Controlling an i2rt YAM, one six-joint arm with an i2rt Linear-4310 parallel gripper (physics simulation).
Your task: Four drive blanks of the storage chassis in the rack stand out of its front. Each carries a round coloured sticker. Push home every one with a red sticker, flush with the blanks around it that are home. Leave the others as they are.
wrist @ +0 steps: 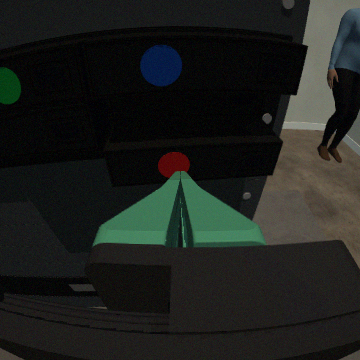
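A dark drive blank with a red sticker (173, 161) stands out of the chassis front at the lower middle; its top face and right end show. A blank with a blue sticker (161, 65) stands out above it, near the right side. A green sticker (8, 86) shows at the left edge, on another blank. My gripper (179, 179) is shut and holds nothing. Its green fingertips overlap the lower edge of the red sticker; whether they touch the blank I cannot tell. A second blank with a red sticker does not show in this view.
The rack's right post with round screws (267, 118) runs down beside the blanks. A dark surface (40, 185) lies below the blanks at the left. A person (345, 80) in a blue top stands at the right, on the brown floor (310, 175) near the pale wall.
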